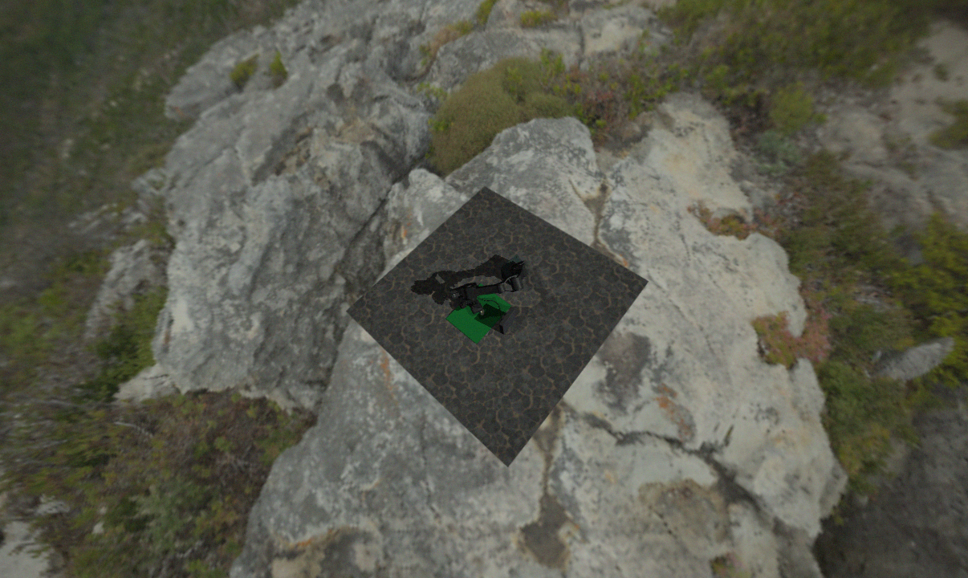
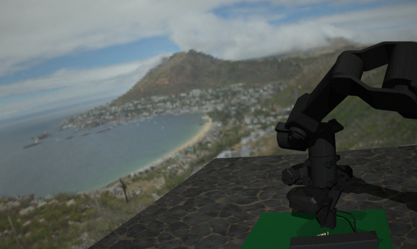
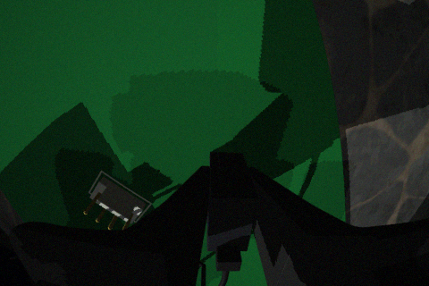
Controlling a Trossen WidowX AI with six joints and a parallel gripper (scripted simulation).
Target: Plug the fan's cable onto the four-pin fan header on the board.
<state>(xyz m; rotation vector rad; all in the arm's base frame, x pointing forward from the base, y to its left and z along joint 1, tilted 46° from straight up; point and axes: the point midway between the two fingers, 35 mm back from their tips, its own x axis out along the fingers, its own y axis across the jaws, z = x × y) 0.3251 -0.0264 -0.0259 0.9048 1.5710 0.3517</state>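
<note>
Right now the white fan header is 70 mm to the left of my gripper tip, 20 mm below it and 10 mm behind it. Round my gripper tip: dark fan plug (10 mm behind, 10 mm above); then green board (50 mm to the left, 30 mm below, 10 mm ahead).
</note>
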